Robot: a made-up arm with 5 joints.
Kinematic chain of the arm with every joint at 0, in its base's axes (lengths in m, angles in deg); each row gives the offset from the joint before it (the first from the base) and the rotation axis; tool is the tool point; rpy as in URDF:
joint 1: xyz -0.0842 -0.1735 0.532 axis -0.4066 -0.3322 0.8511
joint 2: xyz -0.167 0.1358 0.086 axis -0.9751 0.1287 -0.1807
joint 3: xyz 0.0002 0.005 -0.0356 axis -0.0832 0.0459 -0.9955
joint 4: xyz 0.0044 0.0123 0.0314 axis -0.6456 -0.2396 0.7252
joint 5: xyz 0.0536 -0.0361 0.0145 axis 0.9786 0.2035 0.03
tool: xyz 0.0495 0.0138 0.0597 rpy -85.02 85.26 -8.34
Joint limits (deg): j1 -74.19..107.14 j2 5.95..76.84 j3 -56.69..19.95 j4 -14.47..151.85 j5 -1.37..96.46
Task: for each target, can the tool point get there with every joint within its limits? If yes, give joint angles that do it. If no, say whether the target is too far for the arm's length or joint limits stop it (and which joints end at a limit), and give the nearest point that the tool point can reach.
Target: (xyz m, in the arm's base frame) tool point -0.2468 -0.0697 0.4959
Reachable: yes | joints 54.31 65.09 -37.38 20.00 74.10
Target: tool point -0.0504 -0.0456 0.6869
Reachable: yes | joints -24.46 49.72 -14.97 0.20 36.67
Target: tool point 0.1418 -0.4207 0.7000
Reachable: no: joint limits stop it (at a limit: joint 1, joint 2, joint 3) | nearest point 0.0511 -0.1883 0.7020 | short by 0.249 m
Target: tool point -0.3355 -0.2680 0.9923
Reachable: no: too far | nearest point -0.2195 -0.1073 0.7105 | short by 0.344 m
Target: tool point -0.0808 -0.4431 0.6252
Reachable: no: joint limits stop it (at a limit: joint 1, joint 3, joint 4, joint 5) | nearest point -0.1727 -0.4810 0.5283 | short by 0.139 m
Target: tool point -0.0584 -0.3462 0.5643
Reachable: no: joint limits stop it (at a limit: joint 1, joint 2, joint 3, joint 4, joint 5) | nearest point -0.1536 -0.2738 0.5858 | short by 0.122 m
